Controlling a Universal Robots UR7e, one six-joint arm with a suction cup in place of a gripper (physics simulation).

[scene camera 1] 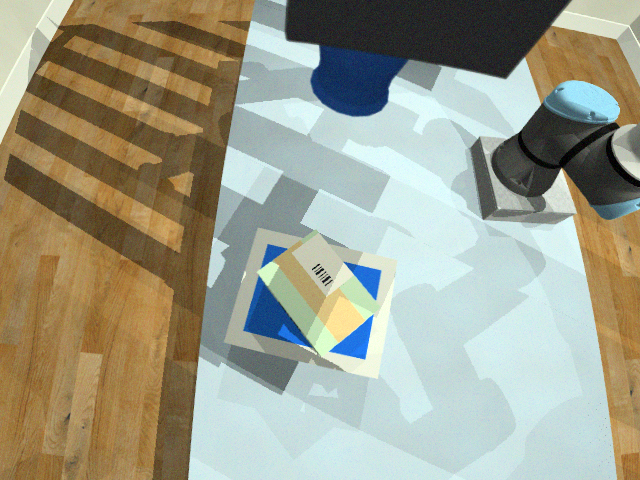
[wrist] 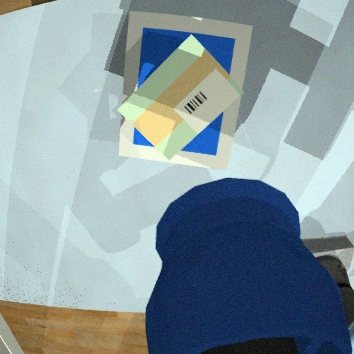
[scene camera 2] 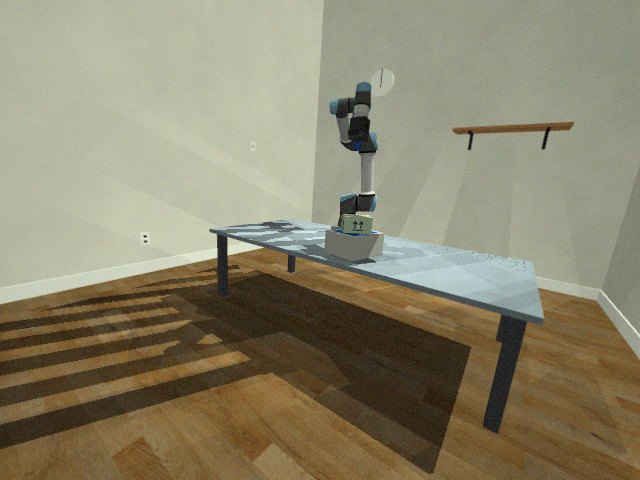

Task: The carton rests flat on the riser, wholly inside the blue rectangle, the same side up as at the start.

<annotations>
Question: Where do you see the suction cup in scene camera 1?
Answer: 354, 83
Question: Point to a riser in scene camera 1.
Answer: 258, 322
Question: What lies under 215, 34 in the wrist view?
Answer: A riser.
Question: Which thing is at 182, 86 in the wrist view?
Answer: A carton.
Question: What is the suction cup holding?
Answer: Nothing.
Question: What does the carton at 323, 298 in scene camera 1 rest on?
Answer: A riser.
</annotations>
